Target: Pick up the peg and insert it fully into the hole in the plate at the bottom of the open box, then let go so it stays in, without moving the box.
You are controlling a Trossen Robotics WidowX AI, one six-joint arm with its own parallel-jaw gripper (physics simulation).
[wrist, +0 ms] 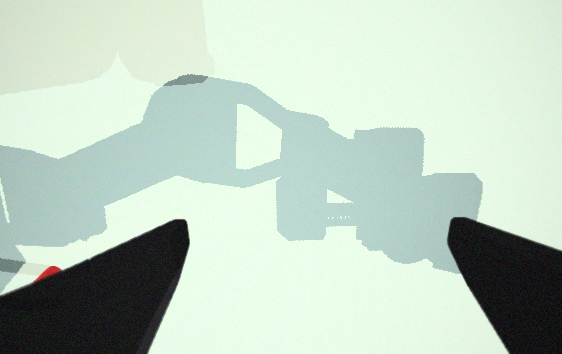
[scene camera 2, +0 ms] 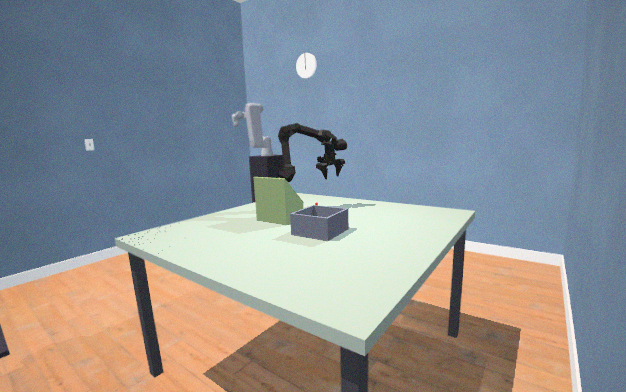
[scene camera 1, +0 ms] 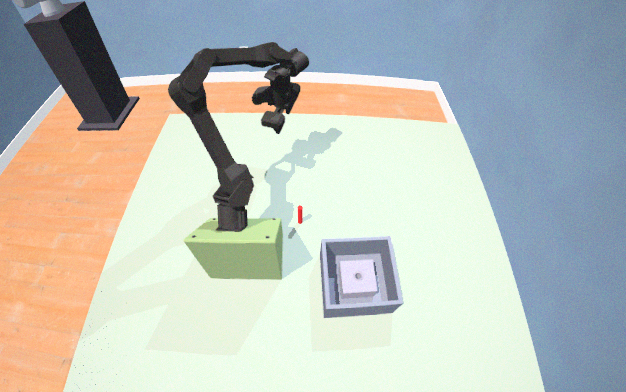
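Note:
A red peg stands upright on the table between the green base block and the box. Its top shows above the box's far rim in the second scene view, and a bit of the peg shows past the left finger in the wrist view. The open grey box holds a pale plate with a round, empty hole at its centre. The plate is hidden in the second scene view. My gripper is open and empty, high above the table and away from the peg, fingers pointing down.
The arm is mounted on a green block, left of the box. The pale table bears the arm's shadow. A dark pedestal with a light-coloured arm stands behind the table.

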